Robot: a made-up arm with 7 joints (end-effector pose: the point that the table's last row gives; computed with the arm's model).
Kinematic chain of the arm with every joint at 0, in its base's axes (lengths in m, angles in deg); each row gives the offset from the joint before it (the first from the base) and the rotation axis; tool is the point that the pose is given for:
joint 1: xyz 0 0 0.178 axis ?
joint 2: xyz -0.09 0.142 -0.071 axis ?
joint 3: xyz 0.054 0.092 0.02 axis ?
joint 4: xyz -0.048 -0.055 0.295 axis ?
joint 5: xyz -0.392 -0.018 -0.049 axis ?
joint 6: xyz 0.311 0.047 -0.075 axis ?
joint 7: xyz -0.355 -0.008 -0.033 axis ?
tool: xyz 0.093 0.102 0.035
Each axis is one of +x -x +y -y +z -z.
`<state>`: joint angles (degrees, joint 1 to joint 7).
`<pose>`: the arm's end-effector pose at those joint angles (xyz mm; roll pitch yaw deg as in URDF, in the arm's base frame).
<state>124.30 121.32 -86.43 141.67 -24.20 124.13 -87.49</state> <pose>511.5 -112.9 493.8 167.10 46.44 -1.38</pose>
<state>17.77 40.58 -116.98 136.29 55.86 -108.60 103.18</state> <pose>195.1 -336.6 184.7 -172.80 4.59 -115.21</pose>
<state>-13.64 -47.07 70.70 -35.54 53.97 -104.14 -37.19</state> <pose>-172.0 676.5 0.1 112.27 5.29 -16.35</pose>
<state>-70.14 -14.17 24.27 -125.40 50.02 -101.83 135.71</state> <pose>-45.2 408.3 746.7 -38.41 -10.80 177.26</pose>
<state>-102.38 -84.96 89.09 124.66 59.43 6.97 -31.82</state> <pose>-580.8 508.9 614.1 103.19 -49.10 70.78</pose>
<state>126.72 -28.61 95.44 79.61 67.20 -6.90 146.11</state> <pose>142.3 810.0 328.8 49.56 -32.55 -171.27</pose>
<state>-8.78 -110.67 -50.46 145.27 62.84 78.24 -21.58</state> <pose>-236.3 726.1 410.9 72.59 31.11 69.29</pose>
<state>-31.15 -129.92 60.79 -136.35 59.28 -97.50 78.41</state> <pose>-563.0 44.3 -205.1 51.78 23.45 -45.80</pose>
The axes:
joint 1: -y
joint 2: +x
joint 3: -z
joint 4: -x
joint 5: +y
joint 6: -x
joint 7: -y

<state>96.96 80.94 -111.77 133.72 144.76 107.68 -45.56</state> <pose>426.9 -260.9 381.3 -24.39 -8.80 -74.09</pose>
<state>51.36 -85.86 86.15 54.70 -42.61 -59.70 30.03</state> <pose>386.0 454.4 -272.7 164.94 -39.10 99.72</pose>
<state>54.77 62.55 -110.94 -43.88 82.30 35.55 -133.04</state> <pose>452.7 -403.6 148.5 -134.27 -36.17 -21.42</pose>
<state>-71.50 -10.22 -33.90 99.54 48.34 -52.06 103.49</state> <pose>72.4 -2.2 653.2 -31.52 -17.52 61.97</pose>
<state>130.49 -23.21 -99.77 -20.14 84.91 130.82 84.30</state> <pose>-402.7 -212.4 -17.6 124.29 48.50 -80.39</pose>
